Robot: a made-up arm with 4 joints.
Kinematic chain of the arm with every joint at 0, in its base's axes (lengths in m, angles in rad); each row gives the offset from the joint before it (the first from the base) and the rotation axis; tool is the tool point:
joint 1: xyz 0 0 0.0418 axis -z
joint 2: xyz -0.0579 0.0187 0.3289 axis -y
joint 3: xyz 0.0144 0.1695 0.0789 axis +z
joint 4: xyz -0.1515 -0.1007 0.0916 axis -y
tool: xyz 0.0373 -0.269 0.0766
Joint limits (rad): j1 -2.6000..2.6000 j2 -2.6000..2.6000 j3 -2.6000..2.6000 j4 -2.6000..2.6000
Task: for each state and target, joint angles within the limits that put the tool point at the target. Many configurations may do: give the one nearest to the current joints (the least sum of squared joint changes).
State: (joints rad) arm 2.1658 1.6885 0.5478 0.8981
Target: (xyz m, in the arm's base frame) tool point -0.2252 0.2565 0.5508
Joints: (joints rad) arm 1.5270 1.3331 0.7525 0.9652
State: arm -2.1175 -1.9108 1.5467 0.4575
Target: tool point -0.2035 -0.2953 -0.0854
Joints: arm -2.1318 -2.3365 2.3150 0.4173
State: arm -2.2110 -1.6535 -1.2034 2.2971
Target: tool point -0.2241 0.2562 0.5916
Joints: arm -1.9875 -2.2657 -0.8050 2.2350
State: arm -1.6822 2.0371 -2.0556 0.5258
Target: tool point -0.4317 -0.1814 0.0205
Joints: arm -1.4470 1.7858 -1.8750 -0.0262
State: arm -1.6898 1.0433 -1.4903 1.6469
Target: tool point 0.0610 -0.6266 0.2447
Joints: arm -2.5313 0.9471 -1.7557 1.5223
